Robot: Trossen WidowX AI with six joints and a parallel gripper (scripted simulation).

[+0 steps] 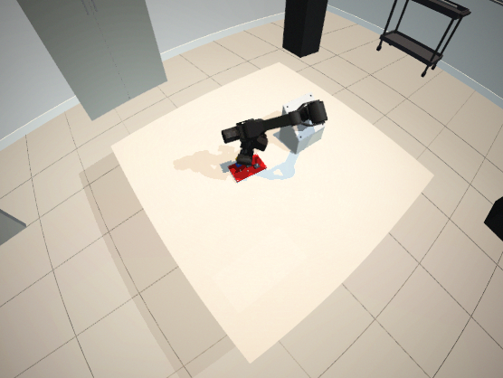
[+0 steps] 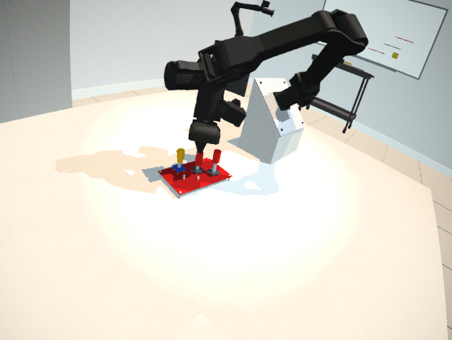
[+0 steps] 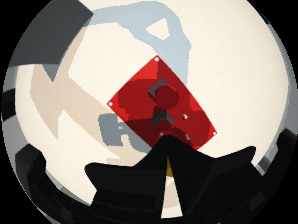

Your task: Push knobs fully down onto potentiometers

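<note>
Right now the red knob is 1 cm below my gripper tip. From my gripper tip the other things lie so: yellow knob 4 cm ahead, 3 cm to the right, 1 cm below.
</note>
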